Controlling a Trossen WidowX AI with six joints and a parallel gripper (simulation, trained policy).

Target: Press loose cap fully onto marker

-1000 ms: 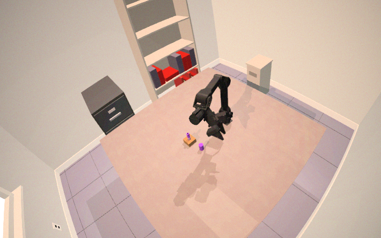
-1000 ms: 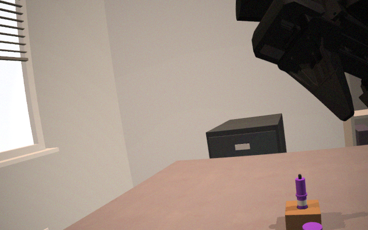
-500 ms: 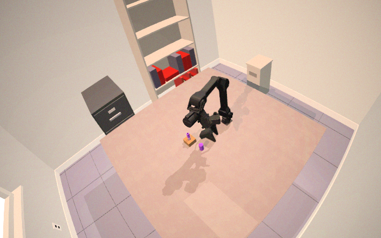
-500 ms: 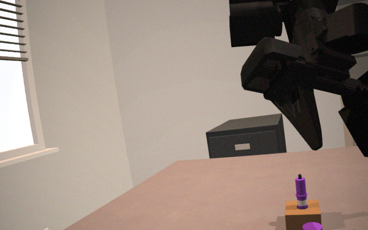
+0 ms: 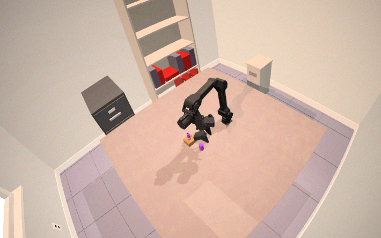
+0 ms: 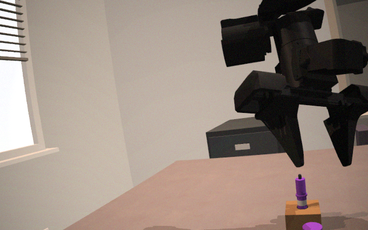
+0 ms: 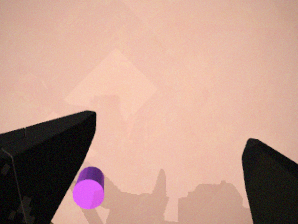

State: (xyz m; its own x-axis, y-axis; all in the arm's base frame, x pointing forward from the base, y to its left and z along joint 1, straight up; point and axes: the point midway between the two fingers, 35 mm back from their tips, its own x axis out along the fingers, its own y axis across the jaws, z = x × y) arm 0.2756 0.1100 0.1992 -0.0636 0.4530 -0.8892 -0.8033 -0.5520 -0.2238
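The purple cap is 2 cm ahead of my gripper tip, 8 cm to the right of it and 14 cm below it. The rest, counted from my gripper tip: orange holder block (3 cm ahead, 19 cm to the right, 15 cm below).
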